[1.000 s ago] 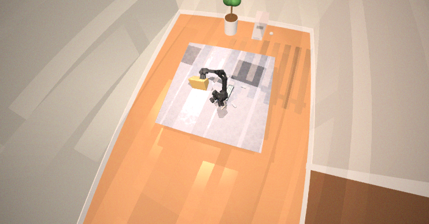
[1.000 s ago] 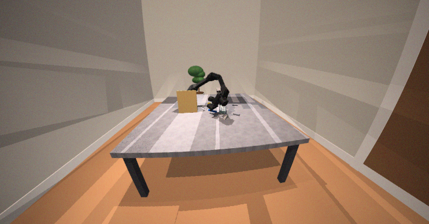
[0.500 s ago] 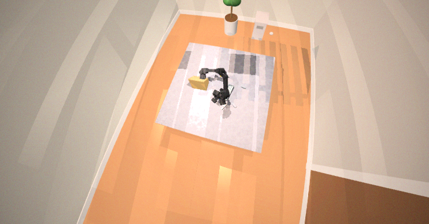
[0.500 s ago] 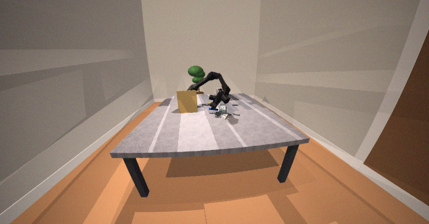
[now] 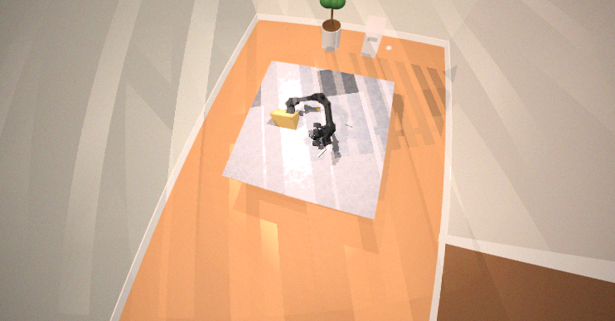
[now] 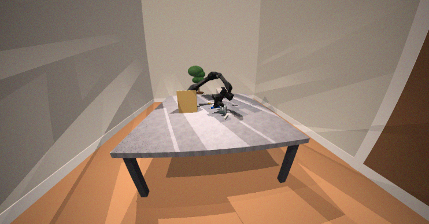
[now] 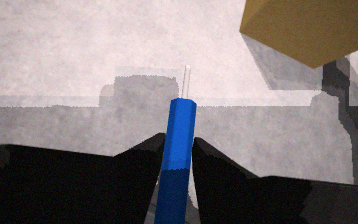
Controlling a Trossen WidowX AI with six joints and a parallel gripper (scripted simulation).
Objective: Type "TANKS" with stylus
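The blue stylus is 10 mm behind my gripper tip. Round my gripper tip: grey stylus tip: 50 mm behind, 10 mm to the right.
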